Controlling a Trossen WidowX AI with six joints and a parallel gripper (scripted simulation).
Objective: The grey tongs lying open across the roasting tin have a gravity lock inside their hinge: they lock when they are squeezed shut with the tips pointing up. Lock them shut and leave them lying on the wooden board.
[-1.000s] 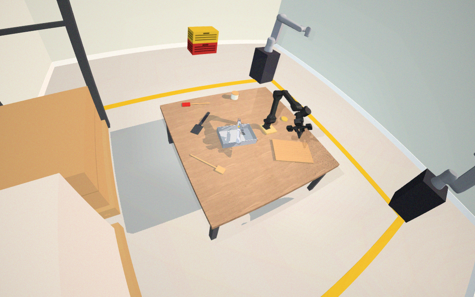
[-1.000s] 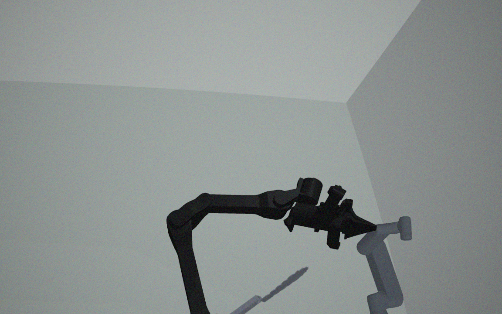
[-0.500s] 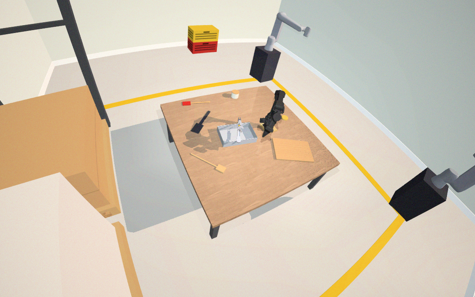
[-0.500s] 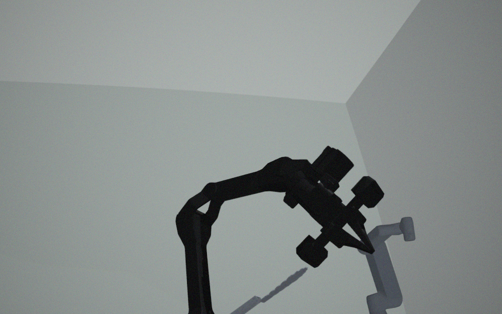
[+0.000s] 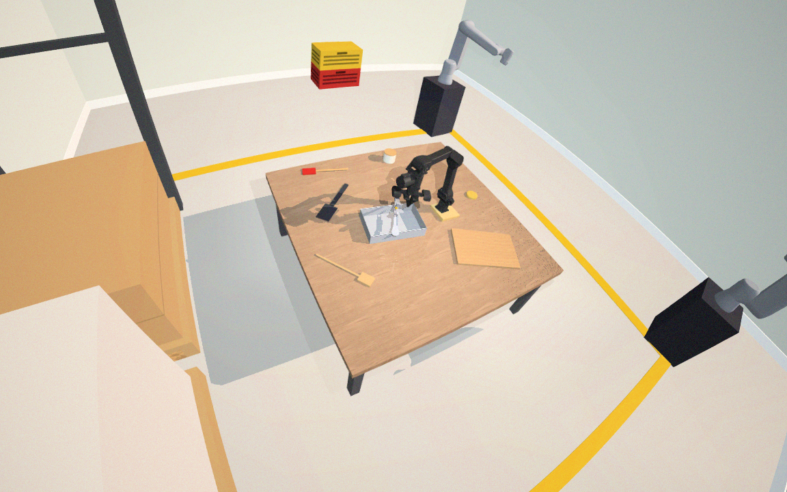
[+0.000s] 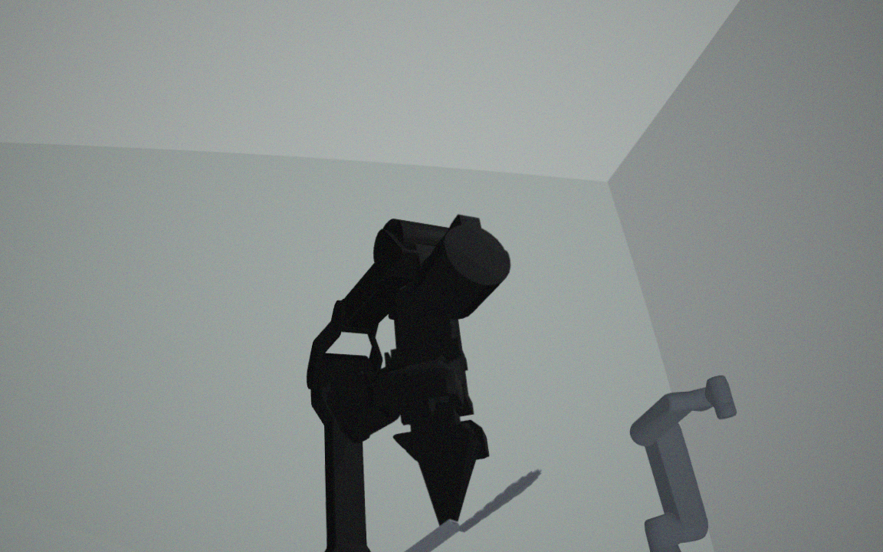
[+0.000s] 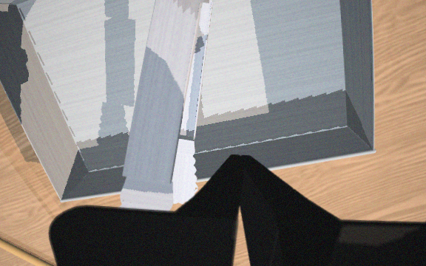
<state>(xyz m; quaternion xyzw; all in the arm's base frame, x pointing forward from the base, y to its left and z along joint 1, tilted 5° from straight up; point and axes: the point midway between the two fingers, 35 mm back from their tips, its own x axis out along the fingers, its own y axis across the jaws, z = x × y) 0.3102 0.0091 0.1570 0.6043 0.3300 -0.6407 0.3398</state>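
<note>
Now: the toothed tong arm 10 mm ahead of my gripper tip, 60 mm to the right of it and 40 mm below it. The rest, counted from my gripper tip: yellow piece: 30 mm behind, 100 mm to the right, 100 mm below; then black spatula: 220 mm ahead, 330 mm to the right, 160 mm below; then grey roasting tin: 30 mm ahead, 40 mm to the right, 130 mm below.
</note>
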